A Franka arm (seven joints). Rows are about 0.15 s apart.
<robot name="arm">
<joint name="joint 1" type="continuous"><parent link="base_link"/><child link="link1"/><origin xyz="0 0 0.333" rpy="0 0 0"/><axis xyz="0 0 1"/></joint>
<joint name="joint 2" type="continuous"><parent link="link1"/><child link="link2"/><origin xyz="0 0 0" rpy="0 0 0"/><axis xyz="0 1 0"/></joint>
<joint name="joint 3" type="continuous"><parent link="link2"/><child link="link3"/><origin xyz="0 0 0.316" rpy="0 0 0"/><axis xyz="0 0 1"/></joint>
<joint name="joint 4" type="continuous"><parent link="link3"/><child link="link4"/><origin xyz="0.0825 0 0" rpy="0 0 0"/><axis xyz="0 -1 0"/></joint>
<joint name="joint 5" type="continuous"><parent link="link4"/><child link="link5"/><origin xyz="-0.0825 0 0.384" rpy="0 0 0"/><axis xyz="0 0 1"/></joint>
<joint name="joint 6" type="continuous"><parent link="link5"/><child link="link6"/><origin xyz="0 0 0" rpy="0 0 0"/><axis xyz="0 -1 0"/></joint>
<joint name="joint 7" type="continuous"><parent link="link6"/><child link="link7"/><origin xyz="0.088 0 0" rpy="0 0 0"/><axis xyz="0 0 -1"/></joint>
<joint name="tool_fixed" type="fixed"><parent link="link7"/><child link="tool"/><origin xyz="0 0 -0.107" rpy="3.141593 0 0"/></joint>
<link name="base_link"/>
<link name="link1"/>
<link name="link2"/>
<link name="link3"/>
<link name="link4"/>
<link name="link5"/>
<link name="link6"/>
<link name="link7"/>
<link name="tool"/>
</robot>
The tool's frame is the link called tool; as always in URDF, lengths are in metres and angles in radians. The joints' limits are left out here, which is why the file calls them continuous.
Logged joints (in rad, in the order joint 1, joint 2, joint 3, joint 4, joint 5, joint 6, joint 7), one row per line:
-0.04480, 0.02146, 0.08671, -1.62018, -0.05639, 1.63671, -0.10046
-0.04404, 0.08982, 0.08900, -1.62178, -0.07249, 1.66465, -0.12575
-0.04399, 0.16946, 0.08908, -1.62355, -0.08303, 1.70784, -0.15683
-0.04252, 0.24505, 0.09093, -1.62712, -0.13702, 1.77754, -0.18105
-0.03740, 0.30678, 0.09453, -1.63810, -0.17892, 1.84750, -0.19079
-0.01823, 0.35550, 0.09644, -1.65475, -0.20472, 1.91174, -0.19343
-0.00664, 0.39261, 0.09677, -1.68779, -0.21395, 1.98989, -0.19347
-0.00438, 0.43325, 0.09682, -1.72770, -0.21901, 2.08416, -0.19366
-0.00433, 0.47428, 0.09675, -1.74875, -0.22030, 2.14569, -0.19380
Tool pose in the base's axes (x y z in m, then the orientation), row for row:
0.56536, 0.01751, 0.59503, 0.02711, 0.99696, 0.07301, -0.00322
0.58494, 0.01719, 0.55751, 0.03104, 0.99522, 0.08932, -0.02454
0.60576, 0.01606, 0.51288, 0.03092, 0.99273, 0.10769, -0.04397
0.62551, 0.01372, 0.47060, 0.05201, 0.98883, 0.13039, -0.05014
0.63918, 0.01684, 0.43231, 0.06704, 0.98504, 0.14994, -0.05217
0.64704, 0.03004, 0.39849, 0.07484, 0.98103, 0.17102, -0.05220
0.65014, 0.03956, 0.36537, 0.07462, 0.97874, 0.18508, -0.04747
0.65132, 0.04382, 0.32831, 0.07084, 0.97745, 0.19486, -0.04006
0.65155, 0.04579, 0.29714, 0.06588, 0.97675, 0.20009, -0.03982
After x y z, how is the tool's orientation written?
As a quaternion, w x y z.
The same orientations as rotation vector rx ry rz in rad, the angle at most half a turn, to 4 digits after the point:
3.0791, 0.2255, -0.0099
3.0663, 0.2752, -0.0756
3.0588, 0.3318, -0.1355
3.0077, 0.3966, -0.1525
2.9691, 0.4519, -0.1573
2.9433, 0.5131, -0.1566
2.9368, 0.5553, -0.1424
2.9395, 0.5860, -0.1205
2.9462, 0.6035, -0.1201

